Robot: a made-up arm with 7 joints. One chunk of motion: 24 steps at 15 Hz.
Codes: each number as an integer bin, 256 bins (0 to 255) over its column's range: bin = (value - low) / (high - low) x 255, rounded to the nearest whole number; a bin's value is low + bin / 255 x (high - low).
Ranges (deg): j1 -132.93..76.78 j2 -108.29..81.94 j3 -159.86..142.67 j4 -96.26..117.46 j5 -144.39..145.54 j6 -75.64..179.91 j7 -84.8..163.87
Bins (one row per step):
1: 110 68 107 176 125 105 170
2: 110 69 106 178 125 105 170
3: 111 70 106 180 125 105 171
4: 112 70 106 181 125 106 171
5: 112 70 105 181 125 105 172
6: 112 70 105 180 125 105 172
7: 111 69 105 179 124 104 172
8: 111 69 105 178 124 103 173
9: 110 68 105 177 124 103 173
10: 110 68 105 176 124 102 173
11: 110 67 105 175 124 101 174
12: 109 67 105 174 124 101 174
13: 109 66 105 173 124 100 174
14: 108 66 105 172 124 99 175
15: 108 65 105 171 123 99 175
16: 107 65 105 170 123 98 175
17: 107 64 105 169 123 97 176
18: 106 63 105 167 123 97 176
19: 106 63 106 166 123 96 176
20: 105 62 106 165 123 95 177
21: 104 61 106 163 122 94 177
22: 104 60 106 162 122 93 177
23: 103 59 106 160 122 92 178
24: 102 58 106 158 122 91 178
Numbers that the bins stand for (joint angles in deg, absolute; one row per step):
1: -42.47 -57.56 -32.92 51.25 -2.27 29.59 80.98
2: -42.47 -56.82 -34.10 52.92 -2.27 29.59 80.98
3: -41.64 -56.07 -34.10 54.60 -2.27 29.59 81.96
4: -40.82 -56.07 -34.10 55.44 -2.27 30.59 81.96
5: -40.82 -56.07 -35.29 55.44 -2.27 29.59 82.93
6: -40.82 -56.07 -35.29 54.60 -2.27 29.59 82.93
7: -41.64 -56.82 -35.29 53.76 -3.40 28.58 82.93
8: -41.64 -56.82 -35.29 52.92 -3.40 27.58 83.91
9: -42.47 -57.56 -35.29 52.09 -3.40 27.58 83.91
10: -42.47 -57.56 -35.29 51.25 -3.40 26.58 83.91
11: -42.47 -58.31 -35.29 50.41 -3.40 25.58 84.88
12: -43.29 -58.31 -35.29 49.57 -3.40 25.58 84.88
13: -43.29 -59.05 -35.29 48.73 -3.40 24.58 84.88
14: -44.11 -59.05 -35.29 47.90 -3.40 23.57 85.86
15: -44.11 -59.80 -35.29 47.06 -4.54 23.57 85.86
16: -44.93 -59.80 -35.29 46.22 -4.54 22.57 85.86
17: -44.93 -60.55 -35.29 45.38 -4.54 21.57 86.83
18: -45.76 -61.29 -35.29 43.71 -4.54 21.57 86.83
19: -45.76 -61.29 -34.10 42.87 -4.54 20.57 86.83
20: -46.58 -62.04 -34.10 42.03 -4.54 19.56 87.81
21: -47.40 -62.78 -34.10 40.35 -5.68 18.56 87.81
22: -47.40 -63.53 -34.10 39.52 -5.68 17.56 87.81
23: -48.22 -64.28 -34.10 37.84 -5.68 16.56 88.78
24: -49.05 -65.02 -34.10 36.16 -5.68 15.56 88.78

